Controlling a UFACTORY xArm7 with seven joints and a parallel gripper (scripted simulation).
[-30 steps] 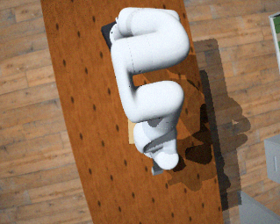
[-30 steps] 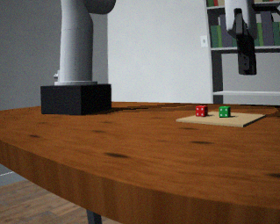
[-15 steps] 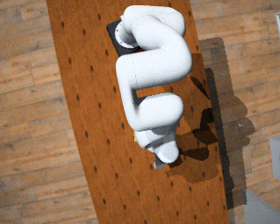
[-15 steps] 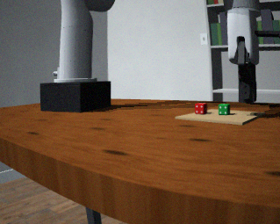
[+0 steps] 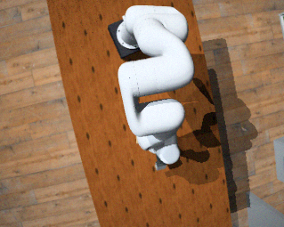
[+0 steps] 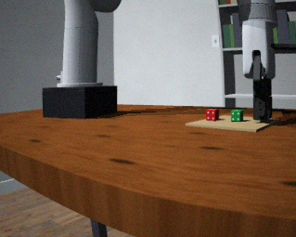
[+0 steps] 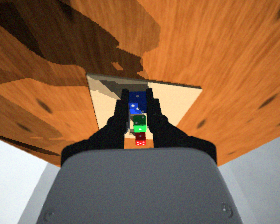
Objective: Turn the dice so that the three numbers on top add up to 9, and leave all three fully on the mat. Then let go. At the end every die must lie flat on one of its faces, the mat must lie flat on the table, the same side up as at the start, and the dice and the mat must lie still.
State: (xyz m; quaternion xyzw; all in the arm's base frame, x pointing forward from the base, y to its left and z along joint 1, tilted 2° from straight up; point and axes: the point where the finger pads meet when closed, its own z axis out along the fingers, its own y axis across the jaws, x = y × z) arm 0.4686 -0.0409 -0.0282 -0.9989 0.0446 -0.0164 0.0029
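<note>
Now: hand 1 cm above the blue die. Also, from my hand: red die: 10 cm behind, 1 cm to the left, 2 cm below; then tan mat: 5 cm behind, 3 cm below; then green die: 5 cm behind, 2 cm below.
</note>
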